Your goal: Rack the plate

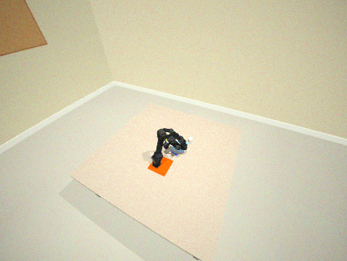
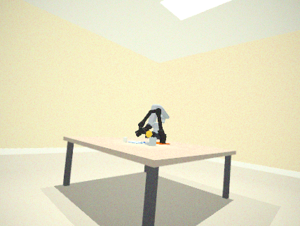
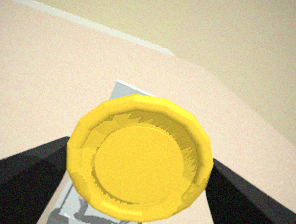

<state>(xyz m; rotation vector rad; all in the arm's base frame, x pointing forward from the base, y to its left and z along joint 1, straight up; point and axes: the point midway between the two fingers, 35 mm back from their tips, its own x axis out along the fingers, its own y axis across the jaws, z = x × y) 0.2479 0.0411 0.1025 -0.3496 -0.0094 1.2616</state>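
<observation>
My gripper tip is now 8 cm above the dish rack, 6 cm to the right of it and 2 cm short of it. Also, from my gripper tip: yellow plate 1 cm to the right; then white cup 19 cm to the right, 16 cm ahead, 8 cm below.
</observation>
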